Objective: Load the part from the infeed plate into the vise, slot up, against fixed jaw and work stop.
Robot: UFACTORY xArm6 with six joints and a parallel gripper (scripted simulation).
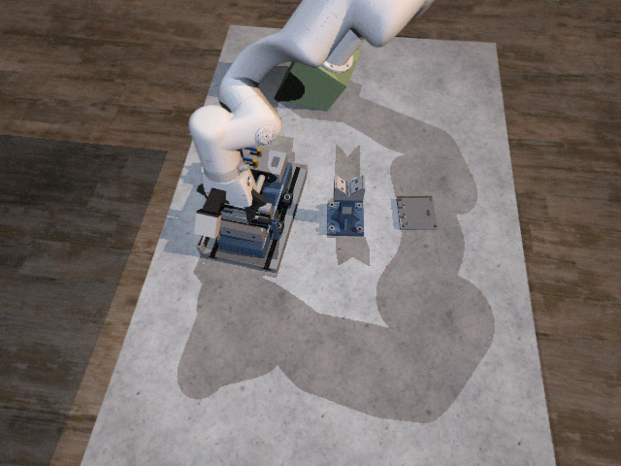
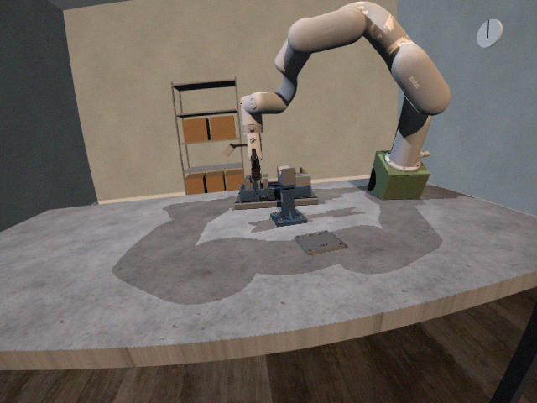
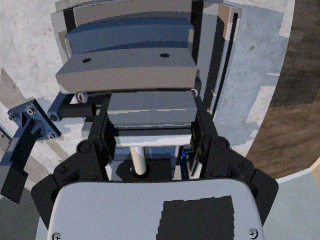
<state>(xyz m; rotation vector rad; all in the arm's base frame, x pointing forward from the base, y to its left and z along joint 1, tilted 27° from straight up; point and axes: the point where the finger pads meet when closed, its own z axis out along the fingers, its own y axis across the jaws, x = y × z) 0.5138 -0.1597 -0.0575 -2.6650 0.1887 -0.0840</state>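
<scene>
The part lies right at my hand. Also, from my hand: fixed jaw: 3 cm below, 3 cm ahead, 2 cm to the left; then air cylinder rod: 8 cm behind, 3 cm to the left, 3 cm below; then blue vise body: 7 cm below, 7 cm behind, 3 cm to the left.
</scene>
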